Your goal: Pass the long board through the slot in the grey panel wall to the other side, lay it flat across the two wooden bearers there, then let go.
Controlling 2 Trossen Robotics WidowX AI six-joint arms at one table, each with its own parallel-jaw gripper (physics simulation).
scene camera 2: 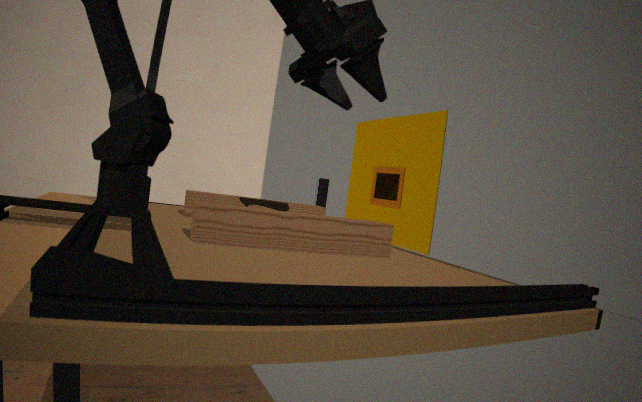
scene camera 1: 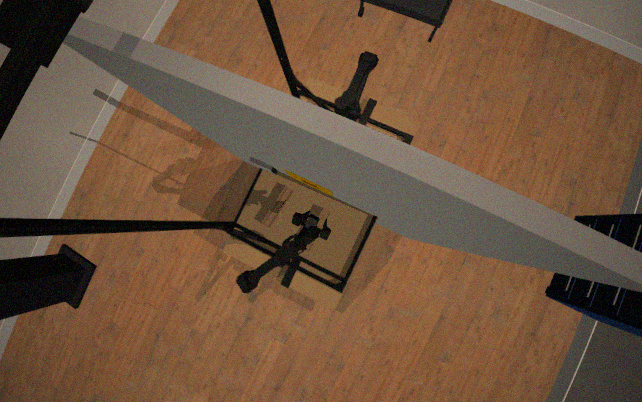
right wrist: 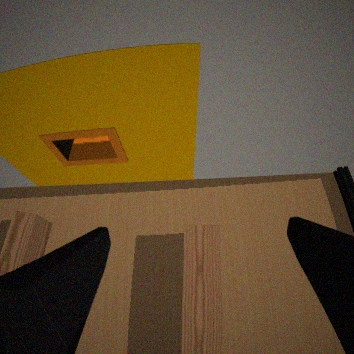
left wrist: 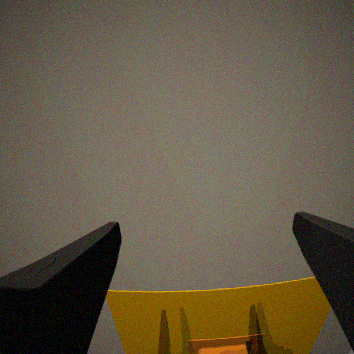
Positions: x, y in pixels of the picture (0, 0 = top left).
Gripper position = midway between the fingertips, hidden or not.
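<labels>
My left gripper is visible in the left wrist view point(208, 227). Scene camera 2 does not show the gripper, hidden by a grey panel wall; scene camera 1 misses it too, hidden by a grey panel wall. In the right wrist view the gripper is out of frame. On a grey panel wall, point(scene camera 2: 513, 128) and point(scene camera 1: 356, 203) are the same spot.
</labels>
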